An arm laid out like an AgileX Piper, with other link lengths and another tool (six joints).
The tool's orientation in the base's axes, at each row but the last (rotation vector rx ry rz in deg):
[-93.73 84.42 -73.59]
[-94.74 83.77 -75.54]
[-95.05 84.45 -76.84]
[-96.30 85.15 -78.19]
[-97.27 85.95 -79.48]
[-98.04 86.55 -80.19]
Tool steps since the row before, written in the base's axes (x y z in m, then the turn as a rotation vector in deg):
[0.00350 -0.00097 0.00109 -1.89 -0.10 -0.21]
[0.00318 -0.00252 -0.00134 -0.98 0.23 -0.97]
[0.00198 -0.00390 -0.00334 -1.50 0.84 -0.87]
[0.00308 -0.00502 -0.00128 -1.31 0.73 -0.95]
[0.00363 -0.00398 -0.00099 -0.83 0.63 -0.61]
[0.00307 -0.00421 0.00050 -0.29 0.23 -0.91]
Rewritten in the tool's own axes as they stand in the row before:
[0.00096 -0.00215 0.00297 0.18 0.96 -1.63]
[0.00174 0.00054 0.00386 -0.43 1.19 -0.59]
[0.00244 0.00313 0.00382 -0.93 1.16 -1.23]
[0.00393 0.00117 0.00442 -0.87 1.18 -1.00]
[0.00290 0.00039 0.00463 -0.71 0.70 -0.68]
[0.00368 -0.00057 0.00368 -0.52 0.83 0.02]

